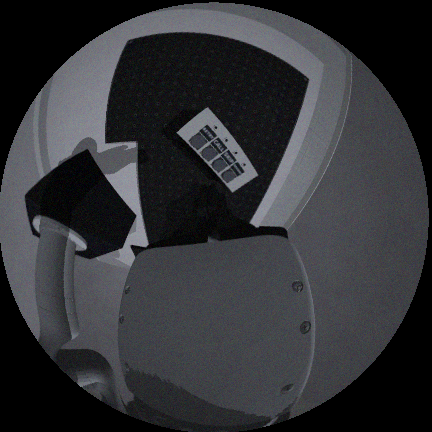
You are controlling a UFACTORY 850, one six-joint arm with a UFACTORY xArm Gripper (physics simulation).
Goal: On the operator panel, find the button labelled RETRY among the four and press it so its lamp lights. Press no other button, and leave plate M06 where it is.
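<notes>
The operator panel (200, 120), a light grey slanted box, sits beyond my fingertips, turned diagonally. Four square grey buttons run along it, each with a dark label and a small dark lamp dot. The label at the upper left end reads RETRY, and its button (196, 140) is the end one. The CALL button (208, 152) is beside it. The third button (219, 163) and the fourth button (229, 174) have labels too blurred to read surely. No lamp looks lit. My gripper (211, 194) is shut and empty, close to the panel's near side; its dark fingers blend into the mat. Plate M06 does not show.
The panel stands on a dark perforated mat (240, 75) with a notched left edge, on a pale table (80, 105). A large black block (100, 205) with a grey arm section (52, 280) is at the left. The grey gripper body (215, 320) covers the lower middle.
</notes>
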